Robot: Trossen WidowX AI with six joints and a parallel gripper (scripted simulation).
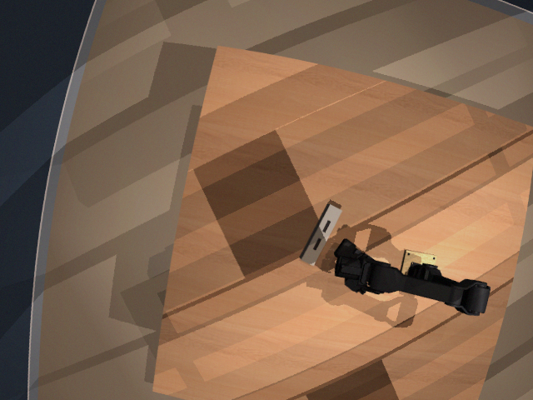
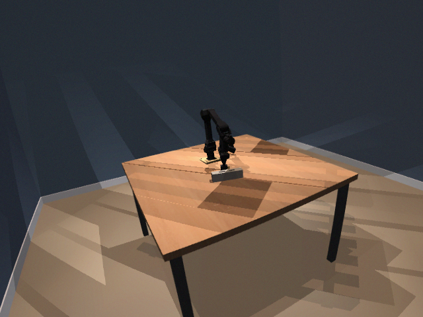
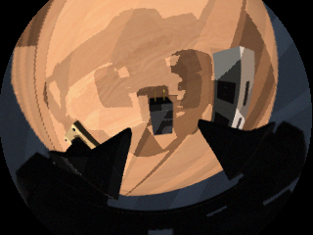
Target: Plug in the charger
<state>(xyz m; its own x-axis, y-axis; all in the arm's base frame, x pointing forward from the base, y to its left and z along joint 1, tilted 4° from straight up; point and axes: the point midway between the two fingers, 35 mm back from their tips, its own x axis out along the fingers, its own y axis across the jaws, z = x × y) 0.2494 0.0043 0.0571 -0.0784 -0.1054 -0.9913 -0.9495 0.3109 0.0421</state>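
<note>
The black two-prong charger lies 2 cm to the left of my gripper tip and 3 cm below it.
</note>
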